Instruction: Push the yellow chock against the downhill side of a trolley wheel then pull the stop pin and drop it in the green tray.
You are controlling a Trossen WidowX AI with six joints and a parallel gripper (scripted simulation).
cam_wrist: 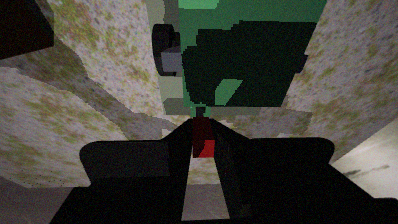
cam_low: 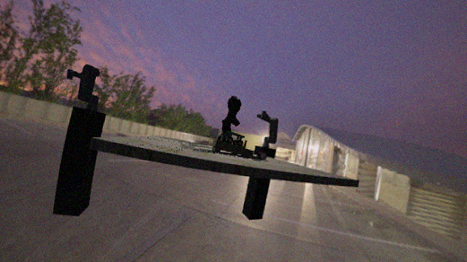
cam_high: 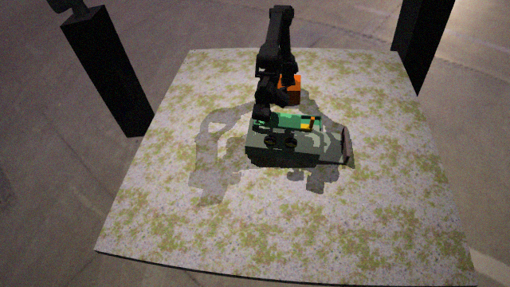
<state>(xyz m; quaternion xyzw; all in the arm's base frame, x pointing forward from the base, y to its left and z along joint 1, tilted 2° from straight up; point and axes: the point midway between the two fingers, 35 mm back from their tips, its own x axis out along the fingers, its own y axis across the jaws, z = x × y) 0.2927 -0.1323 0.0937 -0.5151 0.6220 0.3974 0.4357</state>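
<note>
Right now my gripper tip is 80 mm past the green tray, 210 mm to the right of it and 160 mm above it. Round my gripper tip: red-headed stop pin (right at my gripper tip); green trolley (40 mm ahead, 80 mm to the left, 40 mm below); grey ramp (40 mm ahead, 90 mm to the left, 100 mm below).
</note>
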